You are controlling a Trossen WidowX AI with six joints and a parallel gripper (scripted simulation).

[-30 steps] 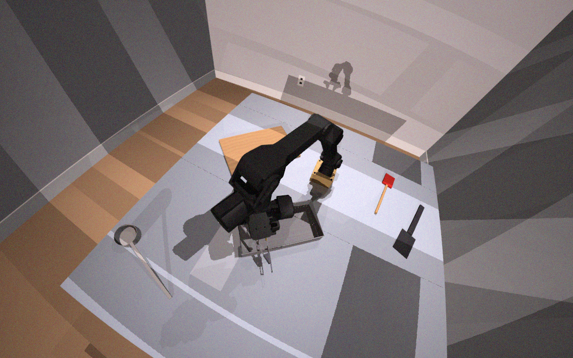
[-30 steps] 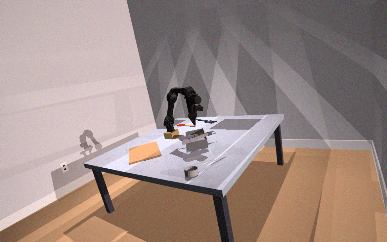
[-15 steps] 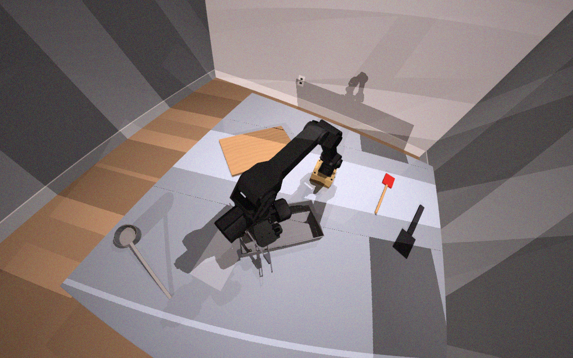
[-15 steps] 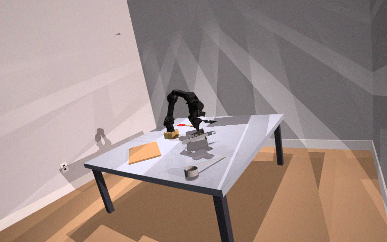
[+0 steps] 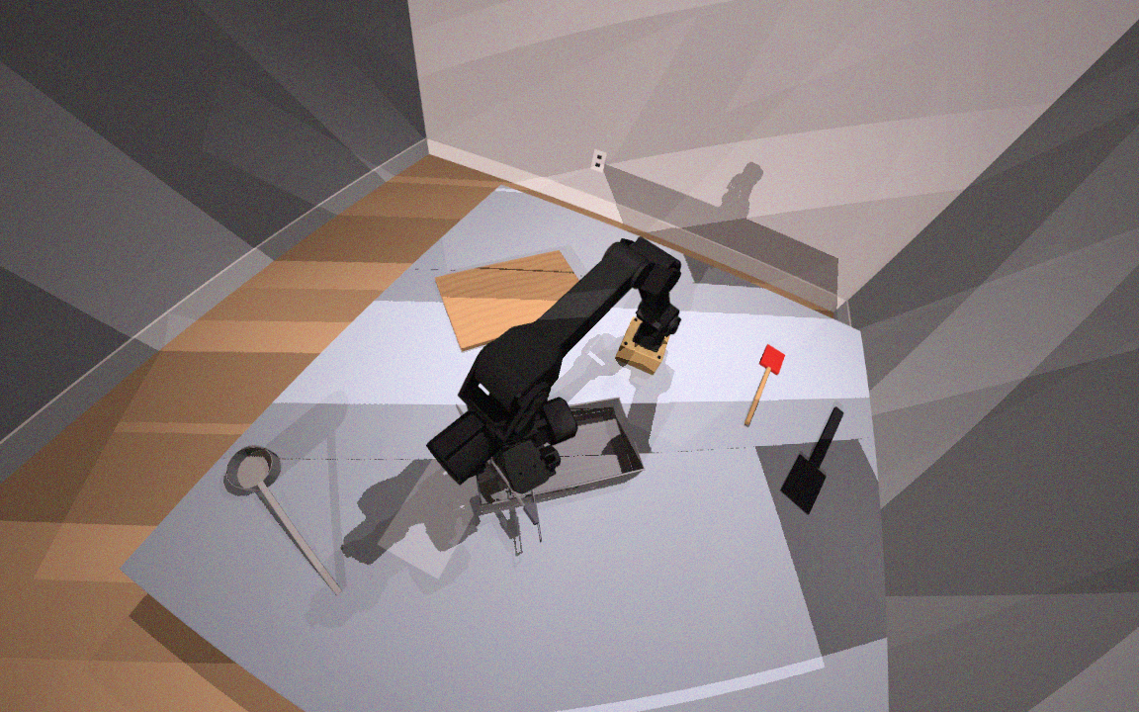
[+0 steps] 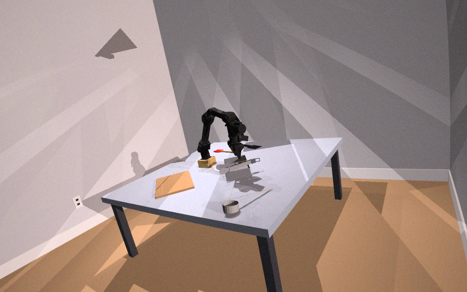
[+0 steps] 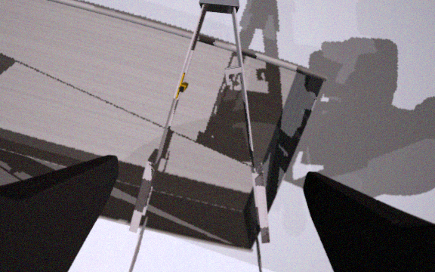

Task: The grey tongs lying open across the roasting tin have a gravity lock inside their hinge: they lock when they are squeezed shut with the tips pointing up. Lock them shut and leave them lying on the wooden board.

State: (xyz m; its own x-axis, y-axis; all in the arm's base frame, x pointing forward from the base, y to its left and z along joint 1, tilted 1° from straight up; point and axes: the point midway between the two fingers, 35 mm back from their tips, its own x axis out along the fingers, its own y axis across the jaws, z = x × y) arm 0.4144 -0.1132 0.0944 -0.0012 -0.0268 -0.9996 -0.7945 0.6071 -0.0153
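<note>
The yellow piece is 4 cm to the left of my gripper tip and 5 cm below it. Round my gripper tip: wooden board 39 cm behind, 24 cm to the right, 11 cm below; then black spatula 37 cm behind, 60 cm to the left, 12 cm below; then roasting tin 7 cm behind, 5 cm to the left, 9 cm below.
</note>
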